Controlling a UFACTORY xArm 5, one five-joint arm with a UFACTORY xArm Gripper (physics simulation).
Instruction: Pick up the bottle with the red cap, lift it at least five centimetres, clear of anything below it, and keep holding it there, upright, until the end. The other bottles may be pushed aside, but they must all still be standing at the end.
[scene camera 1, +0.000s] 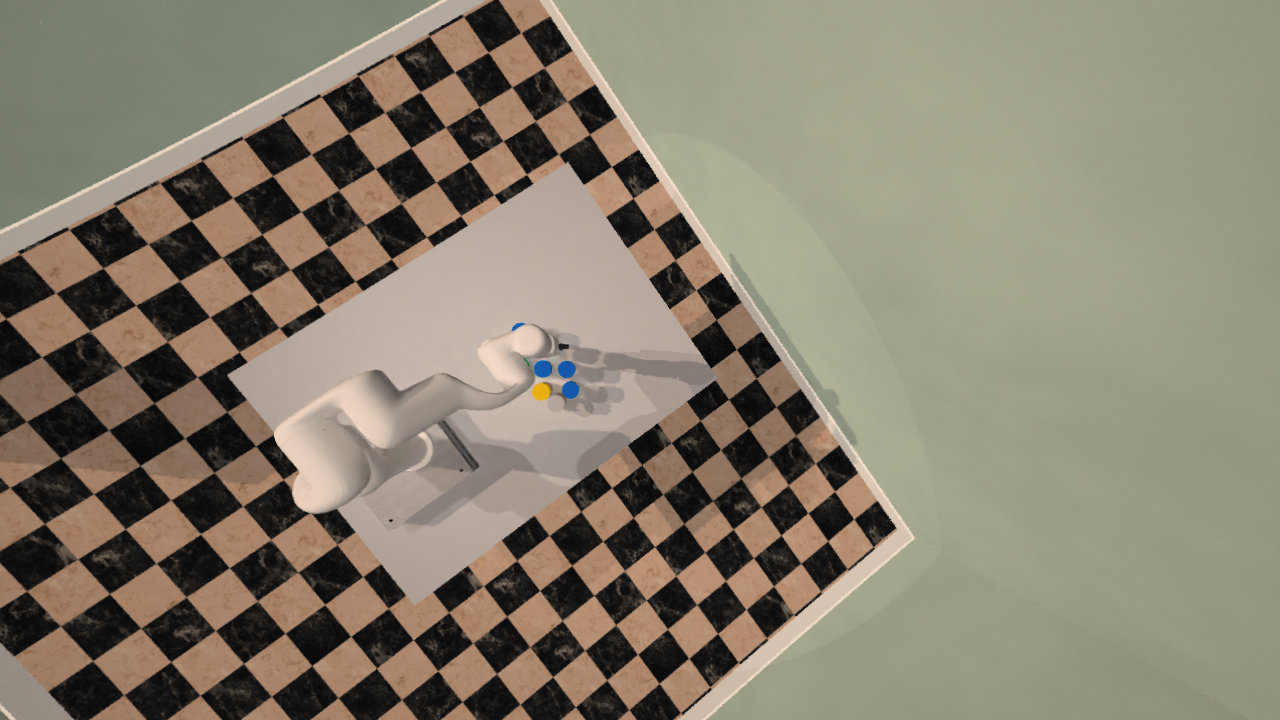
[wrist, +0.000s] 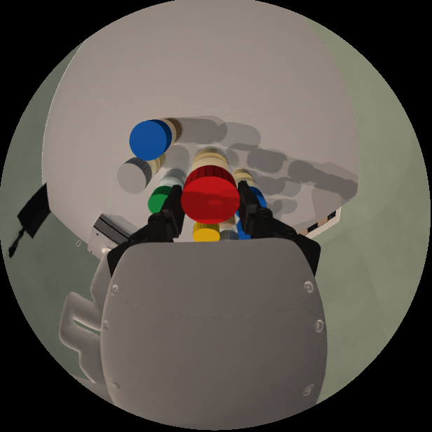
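Where they show: arm's base at its link origin: (scene camera 1: 412, 449).
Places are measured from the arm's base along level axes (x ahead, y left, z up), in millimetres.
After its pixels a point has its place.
The bottle with the red cap (wrist: 210, 195) is upright between the two black fingers of my gripper (wrist: 210, 194) in the wrist view. My gripper is shut on it, one finger on each side at the cap. The bottle is raised: its cap looks much larger than the caps around it, which sit lower. Its pale body shows beyond the cap; the exact gap under its base cannot be read. In scene camera 1 the arm's wrist (scene camera 1: 533, 341) @(x 517, y 10, z 393 mm) hides this bottle and most of the gripper.
Standing bottles surround it: blue-capped (wrist: 148, 140) (scene camera 1: 566, 368) @(x 521, y -74, z 37 mm), grey-capped (wrist: 134, 176), green-capped (wrist: 158, 201) and yellow-capped (wrist: 206, 233) (scene camera 1: 541, 391) @(x 417, y -87, z 37 mm). More blue caps (wrist: 243, 229) (scene camera 1: 571, 389) @(x 495, y -137, z 37 mm) show near the right finger. All stand on the grey table (scene camera 1: 537, 232) @(x 708, y 356, z -67 mm).
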